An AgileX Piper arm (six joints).
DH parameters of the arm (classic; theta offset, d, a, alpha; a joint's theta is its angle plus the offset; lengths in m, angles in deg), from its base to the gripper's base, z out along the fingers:
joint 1: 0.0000 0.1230 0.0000 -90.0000
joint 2: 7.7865 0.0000 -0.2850 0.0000
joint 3: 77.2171 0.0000 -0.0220 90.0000
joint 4: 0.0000 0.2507 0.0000 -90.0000
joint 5: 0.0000 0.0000 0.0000 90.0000
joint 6: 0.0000 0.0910 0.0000 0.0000
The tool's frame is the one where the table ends.
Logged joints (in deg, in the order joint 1, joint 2, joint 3, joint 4, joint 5, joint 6), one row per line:
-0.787, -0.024, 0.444, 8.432, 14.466, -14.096
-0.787, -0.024, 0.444, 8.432, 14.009, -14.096
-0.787, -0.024, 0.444, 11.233, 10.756, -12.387
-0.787, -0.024, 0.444, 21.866, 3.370, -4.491
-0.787, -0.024, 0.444, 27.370, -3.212, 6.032
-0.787, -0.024, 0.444, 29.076, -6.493, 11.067
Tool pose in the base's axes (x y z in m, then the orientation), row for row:
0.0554, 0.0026, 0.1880, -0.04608, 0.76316, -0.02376, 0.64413
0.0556, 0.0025, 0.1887, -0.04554, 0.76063, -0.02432, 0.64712
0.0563, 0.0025, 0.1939, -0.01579, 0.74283, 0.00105, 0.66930
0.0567, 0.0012, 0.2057, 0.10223, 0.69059, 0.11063, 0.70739
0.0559, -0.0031, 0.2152, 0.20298, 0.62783, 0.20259, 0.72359
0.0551, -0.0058, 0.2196, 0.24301, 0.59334, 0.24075, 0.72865
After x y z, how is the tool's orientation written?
As a quaternion, x y z w.
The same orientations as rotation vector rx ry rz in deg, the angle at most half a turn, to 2 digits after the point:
-6.01, 99.57, -3.10
-5.93, 99.12, -3.17
-2.04, 95.95, 0.14
13.01, 87.89, 14.08
25.67, 79.40, 25.62
30.68, 74.90, 30.39

